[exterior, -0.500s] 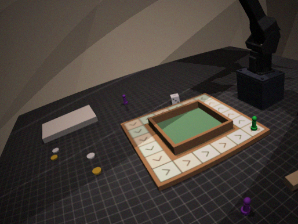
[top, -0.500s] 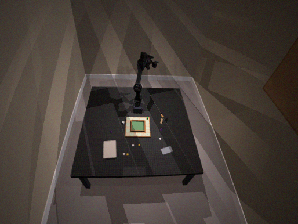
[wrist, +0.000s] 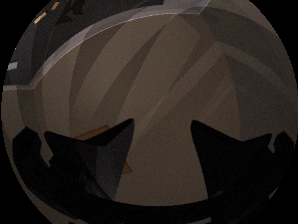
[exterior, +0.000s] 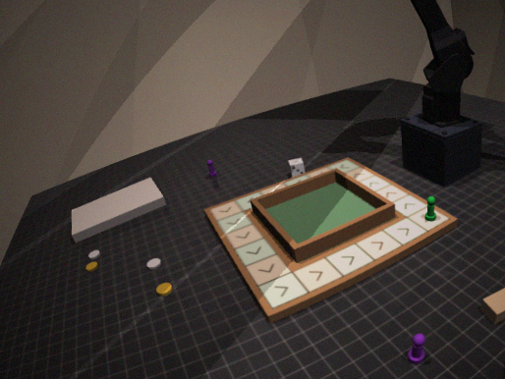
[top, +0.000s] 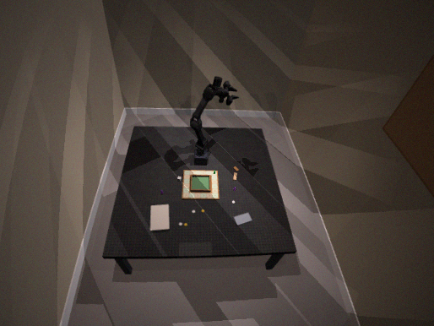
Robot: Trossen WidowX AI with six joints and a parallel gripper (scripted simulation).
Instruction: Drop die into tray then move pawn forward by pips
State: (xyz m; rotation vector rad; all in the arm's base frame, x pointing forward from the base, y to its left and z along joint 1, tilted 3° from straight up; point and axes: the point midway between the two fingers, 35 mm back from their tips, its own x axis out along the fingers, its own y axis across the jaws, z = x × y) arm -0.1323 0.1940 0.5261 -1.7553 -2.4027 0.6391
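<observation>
My gripper tip is 40 cm short of the die, 39 cm to the left of it and 58 cm above it. From my gripper tip the other things lie so: green pawn: 30 cm ahead, 11 cm to the right, 57 cm below; tan block: 31 cm ahead, 7 cm to the left, 59 cm below; green-floored tray: 43 cm ahead, 21 cm to the right, 59 cm below.
</observation>
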